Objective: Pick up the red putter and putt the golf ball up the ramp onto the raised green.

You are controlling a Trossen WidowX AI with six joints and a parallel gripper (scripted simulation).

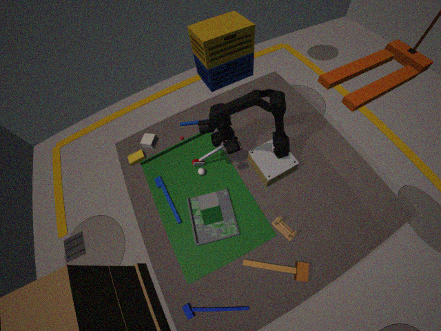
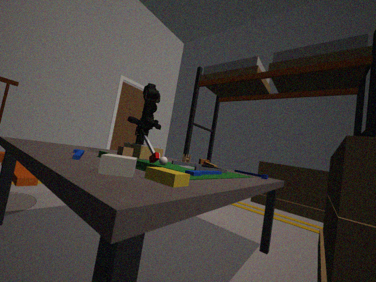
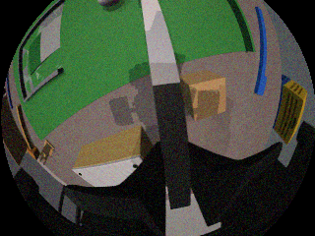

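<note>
Now: the tan block 80 mm to the right of my gripper tip and 100 mm below it. The rest, counted from my gripper tip: red putter: 110 mm ahead, 30 mm below; white golf ball: 200 mm ahead, 40 mm to the left, 110 mm below; green mat: 250 mm ahead, 170 mm to the left, 130 mm below.
</note>
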